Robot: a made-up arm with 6 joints. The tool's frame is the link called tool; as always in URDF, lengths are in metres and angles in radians. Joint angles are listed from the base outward.
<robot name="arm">
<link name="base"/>
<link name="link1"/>
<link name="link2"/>
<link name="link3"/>
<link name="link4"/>
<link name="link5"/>
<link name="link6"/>
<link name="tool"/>
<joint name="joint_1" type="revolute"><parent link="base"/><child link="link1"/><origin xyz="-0.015 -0.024 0.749" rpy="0 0 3.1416"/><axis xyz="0 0 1"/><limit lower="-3.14" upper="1.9"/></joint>
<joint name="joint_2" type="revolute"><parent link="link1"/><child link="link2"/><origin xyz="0.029 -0.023 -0.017" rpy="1.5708 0 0"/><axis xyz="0 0 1"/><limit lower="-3.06" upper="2.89"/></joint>
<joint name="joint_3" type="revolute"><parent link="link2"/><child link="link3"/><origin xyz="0.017 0.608 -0.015" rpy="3.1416 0 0"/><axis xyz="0 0 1"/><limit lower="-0.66" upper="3.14"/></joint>
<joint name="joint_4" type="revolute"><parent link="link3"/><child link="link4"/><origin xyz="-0.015 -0.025 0.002" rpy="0 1.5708 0"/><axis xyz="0 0 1"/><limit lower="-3.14" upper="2.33"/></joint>
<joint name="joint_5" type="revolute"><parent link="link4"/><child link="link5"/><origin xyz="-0.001 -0.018 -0.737" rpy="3.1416 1.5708 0"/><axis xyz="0 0 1"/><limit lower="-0.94" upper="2.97"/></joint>
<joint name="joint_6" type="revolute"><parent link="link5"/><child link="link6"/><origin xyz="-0.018 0.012 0.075" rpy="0 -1.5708 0"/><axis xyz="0 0 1"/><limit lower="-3.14" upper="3.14"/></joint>
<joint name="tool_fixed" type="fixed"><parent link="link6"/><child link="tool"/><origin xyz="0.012 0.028 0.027" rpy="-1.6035 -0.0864 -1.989"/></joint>
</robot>
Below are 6 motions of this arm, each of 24 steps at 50 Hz.
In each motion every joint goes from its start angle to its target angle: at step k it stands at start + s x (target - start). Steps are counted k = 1, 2, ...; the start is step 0. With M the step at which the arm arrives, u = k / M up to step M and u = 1 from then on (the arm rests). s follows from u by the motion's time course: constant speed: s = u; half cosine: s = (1 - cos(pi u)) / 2; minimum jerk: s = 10 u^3 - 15 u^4 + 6 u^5.
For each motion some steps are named. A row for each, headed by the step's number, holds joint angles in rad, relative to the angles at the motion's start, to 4 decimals.
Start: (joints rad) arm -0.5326 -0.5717 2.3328 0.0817 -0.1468 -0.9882
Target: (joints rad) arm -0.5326 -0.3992 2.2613 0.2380 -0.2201 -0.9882
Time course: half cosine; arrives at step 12
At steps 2, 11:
2: 0.0000 0.0116 -0.0048 0.0105 -0.0049 0.0000
11: 0.0000 0.1696 -0.0703 0.1536 -0.0721 0.0000

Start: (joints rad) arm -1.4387 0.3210 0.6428 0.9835 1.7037 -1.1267
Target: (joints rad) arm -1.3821 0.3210 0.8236 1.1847 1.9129 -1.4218
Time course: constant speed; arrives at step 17
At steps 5, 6, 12, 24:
5: 0.0166 0.0000 0.0532 0.0592 0.0615 -0.0868
6: 0.0200 0.0000 0.0638 0.0710 0.0738 -0.1042
12: 0.0400 0.0000 0.1276 0.1420 0.1477 -0.2083
24: 0.0566 0.0000 0.1808 0.2012 0.2092 -0.2951

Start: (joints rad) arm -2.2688 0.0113 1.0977 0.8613 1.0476 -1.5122
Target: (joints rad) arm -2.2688 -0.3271 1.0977 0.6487 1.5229 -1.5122
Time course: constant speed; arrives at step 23
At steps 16, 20, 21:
16: 0.0000 -0.2354 0.0000 -0.1479 0.3306 0.0000
20: 0.0000 -0.2943 0.0000 -0.1849 0.4133 0.0000
21: 0.0000 -0.3090 0.0000 -0.1941 0.4340 0.0000

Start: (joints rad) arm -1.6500 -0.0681 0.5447 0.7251 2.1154 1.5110
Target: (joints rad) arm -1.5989 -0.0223 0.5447 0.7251 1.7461 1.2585
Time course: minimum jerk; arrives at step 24
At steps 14, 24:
14: 0.0334 0.0299 0.0000 0.0000 -0.2413 -0.1650
24: 0.0511 0.0458 0.0000 0.0000 -0.3693 -0.2525

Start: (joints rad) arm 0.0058 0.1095 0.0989 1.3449 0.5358 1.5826
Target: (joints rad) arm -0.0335 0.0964 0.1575 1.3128 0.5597 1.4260
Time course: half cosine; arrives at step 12
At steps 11, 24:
11: -0.0386 -0.0129 0.0576 -0.0316 0.0235 -0.1539
24: -0.0393 -0.0131 0.0586 -0.0321 0.0239 -0.1566

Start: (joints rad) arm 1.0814 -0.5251 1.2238 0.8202 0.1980 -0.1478
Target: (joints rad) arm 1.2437 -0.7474 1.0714 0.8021 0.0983 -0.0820
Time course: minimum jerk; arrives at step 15
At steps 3, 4, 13, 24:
3: 0.0094 -0.0129 -0.0088 -0.0010 -0.0058 0.0038
4: 0.0198 -0.0271 -0.0186 -0.0022 -0.0122 0.0080
13: 0.1592 -0.2180 -0.1495 -0.0178 -0.0978 0.0645
24: 0.1623 -0.2223 -0.1524 -0.0181 -0.0997 0.0658

